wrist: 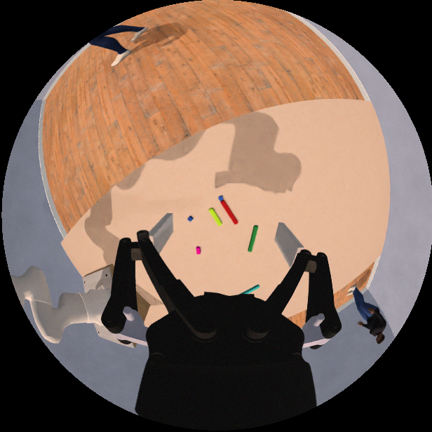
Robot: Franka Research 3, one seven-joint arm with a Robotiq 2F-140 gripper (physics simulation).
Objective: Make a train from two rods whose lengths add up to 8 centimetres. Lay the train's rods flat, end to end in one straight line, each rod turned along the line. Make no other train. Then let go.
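A long red rod [229, 212] lies flat near the middle of the view. A small blue piece [221, 198] sits at its upper end, in line with it and seemingly touching. A yellow-green rod [215, 217] lies flat to the left of the red rod, roughly parallel and apart. A green rod [253, 238] lies to the lower right. A second small blue piece [190, 218] and a short magenta piece [198, 250] lie at the left. A teal rod [251, 289] shows partly, its rest hidden by the gripper body. My gripper [225, 227] is wide open and empty, above the table.
The pale table [340, 165] carries the rods and the arm's shadow. A white robot arm [70, 307] on a mounting base stands at the lower left. Wooden floor [200, 65] lies beyond the table, with parts of two people at the edges.
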